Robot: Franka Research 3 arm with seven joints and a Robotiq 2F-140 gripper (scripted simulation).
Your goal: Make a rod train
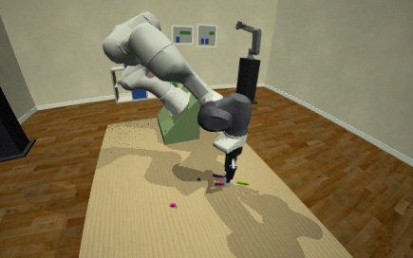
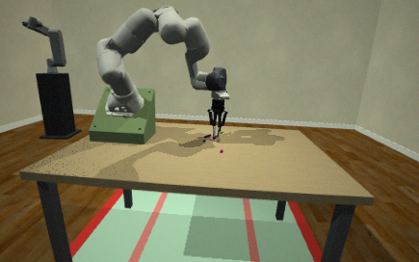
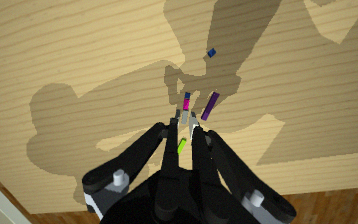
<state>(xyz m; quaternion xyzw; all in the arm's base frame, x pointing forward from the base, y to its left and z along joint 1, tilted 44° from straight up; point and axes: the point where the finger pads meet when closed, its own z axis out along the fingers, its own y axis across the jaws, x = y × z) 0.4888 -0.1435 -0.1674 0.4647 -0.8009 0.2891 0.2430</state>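
The grey rod is 3 cm below my hand. The rest, counted from my hand: purple rod: 6 cm behind, 3 cm below, 1 cm to the right; then dark blue piece: 10 cm to the right, 8 cm behind, 3 cm below; then lime rod: 7 cm to the left, 3 cm below, 3 cm ahead.
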